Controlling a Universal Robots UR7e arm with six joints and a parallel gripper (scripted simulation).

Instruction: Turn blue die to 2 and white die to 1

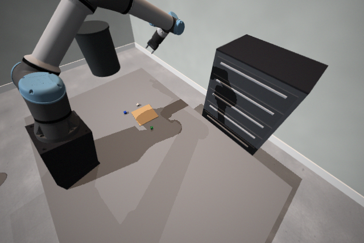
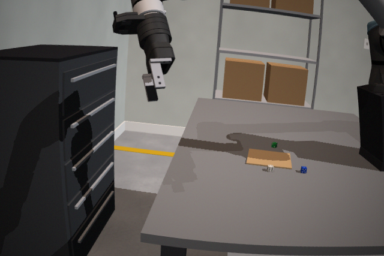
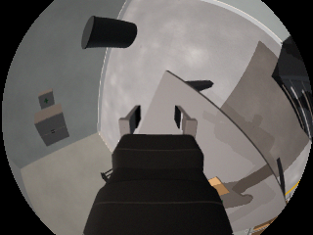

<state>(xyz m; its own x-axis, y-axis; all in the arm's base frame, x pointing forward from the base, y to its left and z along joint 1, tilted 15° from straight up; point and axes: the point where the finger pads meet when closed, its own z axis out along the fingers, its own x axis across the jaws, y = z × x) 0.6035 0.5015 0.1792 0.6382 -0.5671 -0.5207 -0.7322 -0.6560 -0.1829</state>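
The green die lies 23 cm behind my hand, 52 cm to the right of it and 24 cm below it. Round my hand: orange mat (23 cm behind, 39 cm to the right, 25 cm below); then white die (25 cm behind, 29 cm to the right, 24 cm below); then blue die (35 cm behind, 31 cm to the right, 24 cm below).
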